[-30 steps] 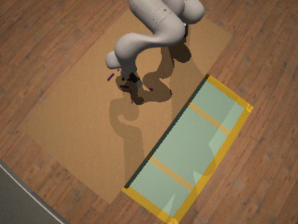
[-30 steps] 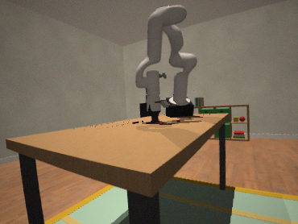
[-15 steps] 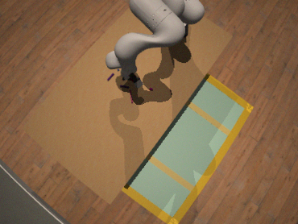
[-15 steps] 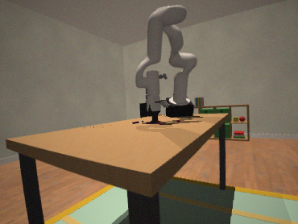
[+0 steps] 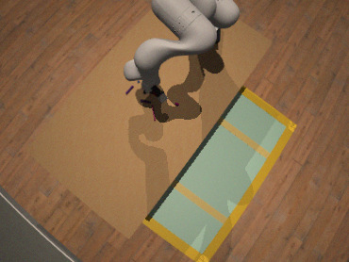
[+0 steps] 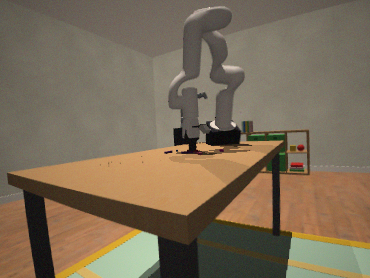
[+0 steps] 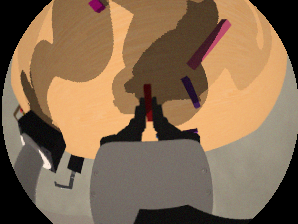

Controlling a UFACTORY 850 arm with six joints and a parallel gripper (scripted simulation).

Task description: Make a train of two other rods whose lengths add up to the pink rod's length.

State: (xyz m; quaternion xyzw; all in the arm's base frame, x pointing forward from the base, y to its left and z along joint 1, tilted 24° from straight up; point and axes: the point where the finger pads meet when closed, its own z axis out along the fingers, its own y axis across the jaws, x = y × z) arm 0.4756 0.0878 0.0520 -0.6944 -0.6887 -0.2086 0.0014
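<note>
Right now my hand is 15 cm to the right of the magenta rod, 5 cm past it and 2 cm above it. Also, from my hand: red rod 2 cm below; tiny blue rod 10 cm to the right, 2 cm below, 2 cm ahead; pink rod 10 cm to the left, 8 cm ahead, 2 cm below.
</note>
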